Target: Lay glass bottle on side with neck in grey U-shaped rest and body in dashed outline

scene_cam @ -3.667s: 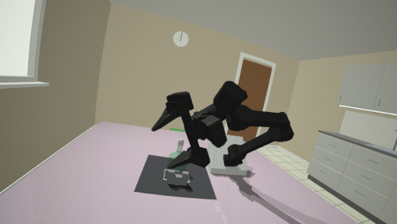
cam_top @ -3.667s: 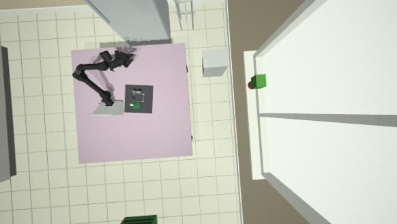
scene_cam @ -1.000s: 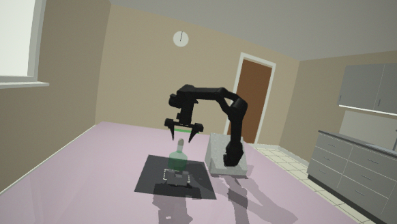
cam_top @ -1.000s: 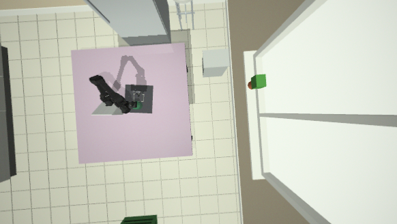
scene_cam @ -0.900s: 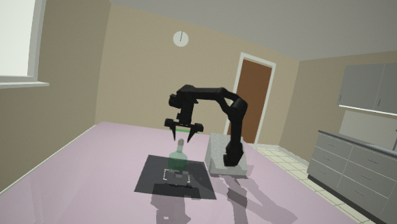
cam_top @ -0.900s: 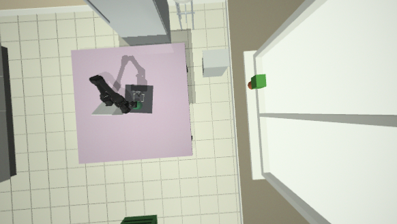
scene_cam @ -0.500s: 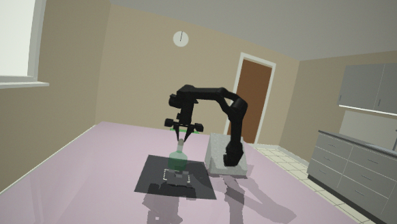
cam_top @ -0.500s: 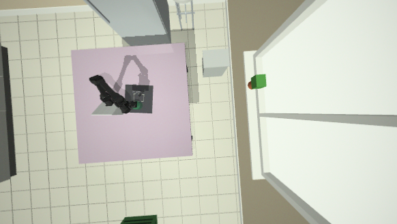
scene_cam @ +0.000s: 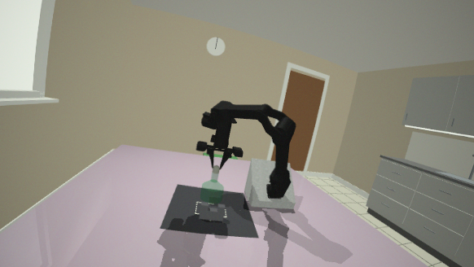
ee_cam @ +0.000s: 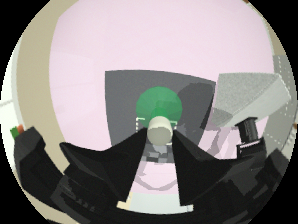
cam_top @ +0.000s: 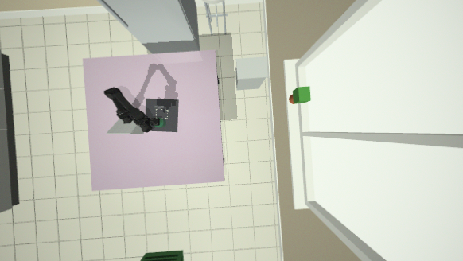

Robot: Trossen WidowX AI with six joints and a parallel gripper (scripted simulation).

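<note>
The green glass bottle lies 50 mm below my gripper tip. From my gripper tip the other things lie so: dark mat 70 mm to the left, 140 mm below.
</note>
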